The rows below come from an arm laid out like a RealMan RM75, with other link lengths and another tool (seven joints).
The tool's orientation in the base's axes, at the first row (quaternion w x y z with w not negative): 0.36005, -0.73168, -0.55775, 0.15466
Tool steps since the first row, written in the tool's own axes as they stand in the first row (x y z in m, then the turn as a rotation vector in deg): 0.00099, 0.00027, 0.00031, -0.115, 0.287, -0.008; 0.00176, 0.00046, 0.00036, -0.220, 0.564, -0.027; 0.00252, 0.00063, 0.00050, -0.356, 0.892, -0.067; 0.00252, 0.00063, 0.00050, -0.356, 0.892, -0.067; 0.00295, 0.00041, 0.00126, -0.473, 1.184, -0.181; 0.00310, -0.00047, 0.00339, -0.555, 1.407, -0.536; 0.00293, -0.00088, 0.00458, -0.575, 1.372, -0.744; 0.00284, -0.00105, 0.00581, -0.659, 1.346, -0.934; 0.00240, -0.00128, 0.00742, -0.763, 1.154, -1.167
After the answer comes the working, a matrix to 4 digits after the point.
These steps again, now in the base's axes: 0.00032, 0.00100, -0.00023, 0.169, -0.144, -0.215; 0.00068, 0.00171, -0.00026, 0.342, -0.280, -0.414; 0.00096, 0.00244, -0.00035, 0.553, -0.460, -0.640; 0.00096, 0.00244, -0.00035, 0.553, -0.460, -0.640; 0.00047, 0.00313, -0.00064, 0.792, -0.643, -0.786; -0.00144, 0.00413, -0.00148, 1.145, -0.872, -0.710; -0.00253, 0.00445, -0.00204, 1.244, -0.960, -0.545; -0.00345, 0.00482, -0.00279, 1.318, -1.102, -0.410; -0.00477, 0.00501, -0.00383, 1.294, -1.258, -0.132
The tool's axes in the first row as the columns of a matrix, in the base's axes (rounded; the answer above uses it unrounded):
0.3300, 0.7048, -0.6280
0.9276, -0.1186, 0.3544
0.1753, -0.6994, -0.6929

